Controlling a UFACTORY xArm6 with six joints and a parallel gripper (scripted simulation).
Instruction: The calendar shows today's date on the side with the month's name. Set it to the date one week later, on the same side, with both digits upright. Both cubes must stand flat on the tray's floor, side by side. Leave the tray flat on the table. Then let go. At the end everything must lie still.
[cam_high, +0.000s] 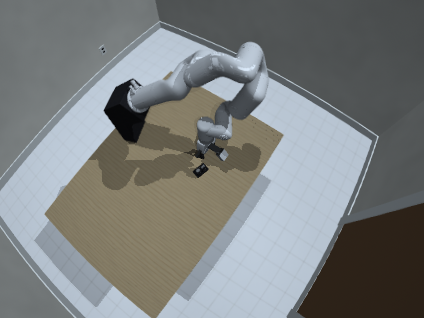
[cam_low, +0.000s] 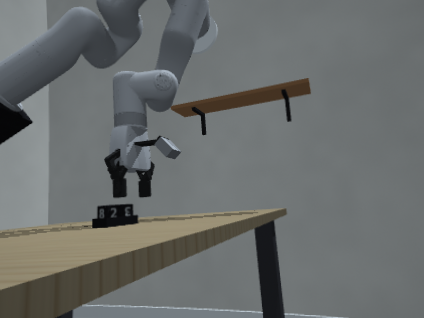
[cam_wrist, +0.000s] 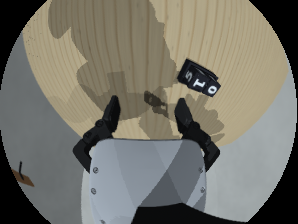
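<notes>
My gripper is now 7 cm to the left of the black cube, 4 cm short of it and 4 cm above it. Also, from my hand: black calendar tray 9 cm to the right, 6 cm below, 4 cm ahead.
</notes>
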